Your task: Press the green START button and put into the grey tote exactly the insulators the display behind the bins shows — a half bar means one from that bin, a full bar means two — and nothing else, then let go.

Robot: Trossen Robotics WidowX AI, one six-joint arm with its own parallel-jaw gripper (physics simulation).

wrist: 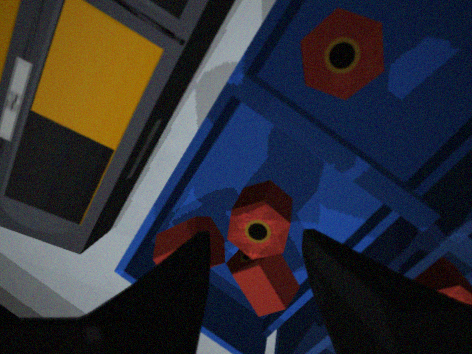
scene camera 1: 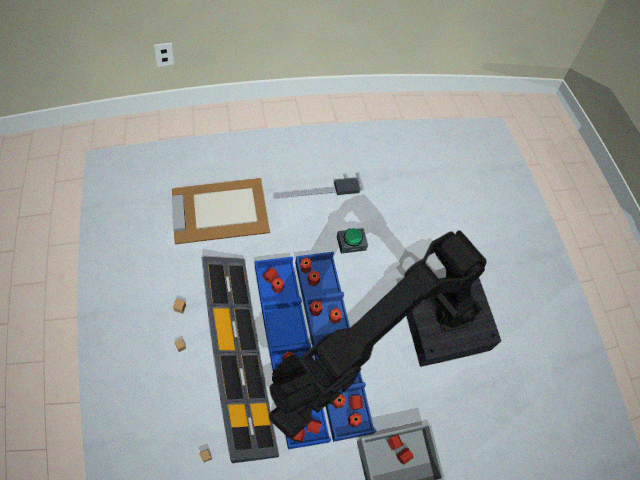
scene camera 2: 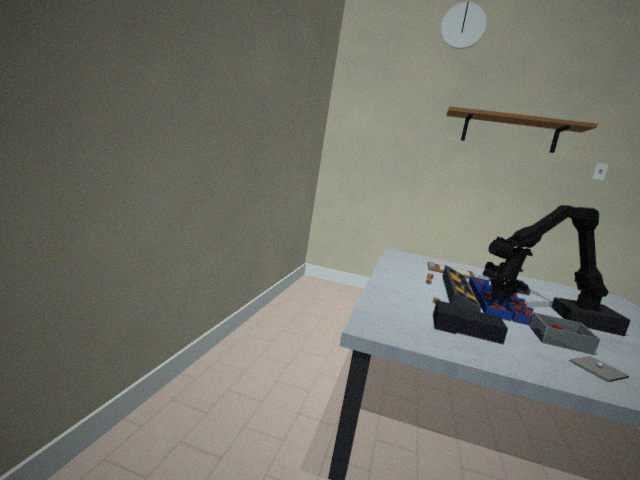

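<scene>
The grey display (scene camera 1: 224, 259) (wrist: 65, 227) has one full yellow bar in its second pair from the far end, and two half bars in the nearest pair. My gripper (scene camera 2: 497, 298) (wrist: 256, 241) is open and points down over the near end bin (wrist: 232, 150) of the display-side row. In the wrist view, an upright red insulator (wrist: 275, 220) shows between its fingertips, not gripped. A lying insulator (wrist: 265, 287) touches or nearly touches it; another insulator (wrist: 185, 232) is partly behind the left finger. The grey tote (scene camera 1: 434, 449) (scene camera 2: 563, 335) holds two red insulators. The green START button (scene camera 1: 353, 236) stands beyond the bins.
The other blue bin row (scene camera 1: 353, 435) runs beside this one, with its third bin hidden by the arm. The second bin (scene camera 1: 284, 328) in the display-side row is empty. Small wooden cubes lie behind the display. A clipboard (scene camera 1: 222, 236) and dark block (scene camera 1: 346, 186) lie at the far side.
</scene>
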